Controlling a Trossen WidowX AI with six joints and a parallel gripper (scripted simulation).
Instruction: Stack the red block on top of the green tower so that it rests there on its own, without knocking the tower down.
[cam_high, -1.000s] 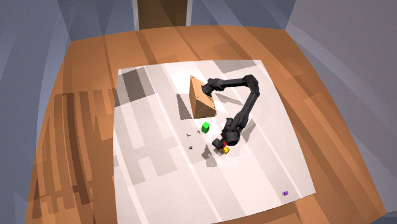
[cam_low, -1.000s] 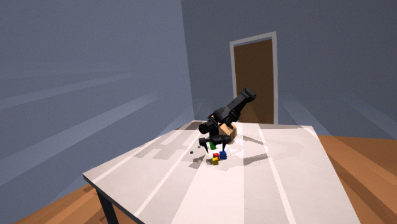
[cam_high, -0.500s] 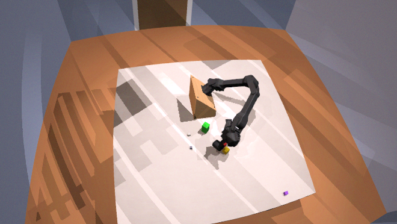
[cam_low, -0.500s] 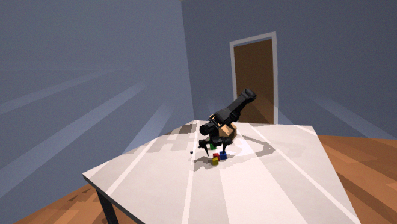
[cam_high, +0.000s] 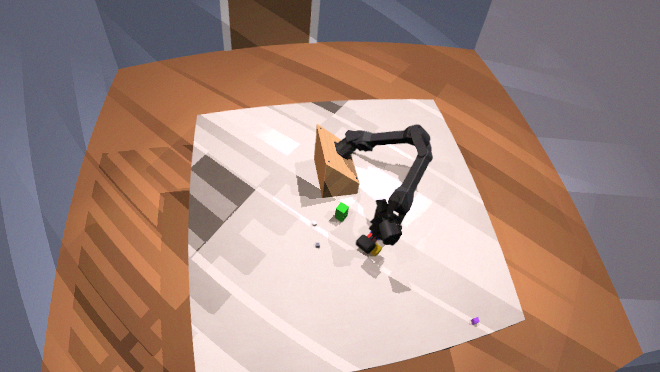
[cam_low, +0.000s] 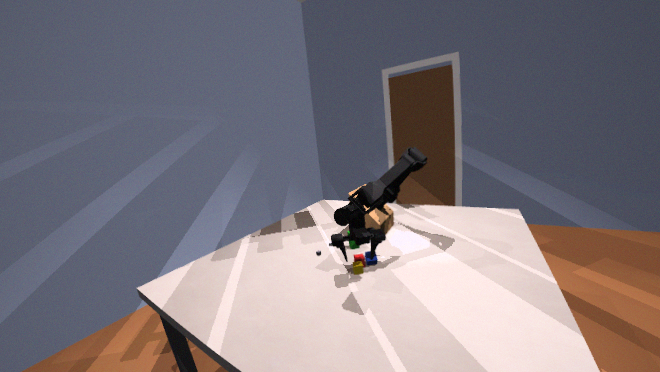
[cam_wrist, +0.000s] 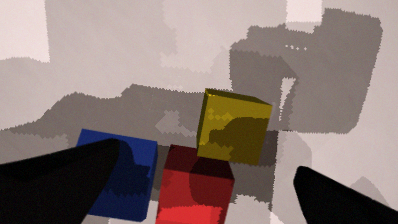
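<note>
Now: the red block 2 cm behind my gripper tip, 1 cm to the right of it and 2 cm below it. Also, from my gripper tip: small purple cube: 41 cm ahead, 32 cm to the left, 2 cm below; then blue block: 5 cm behind, 3 cm to the left, 1 cm below; then yellow block: 2 cm ahead, 2 cm below.
</note>
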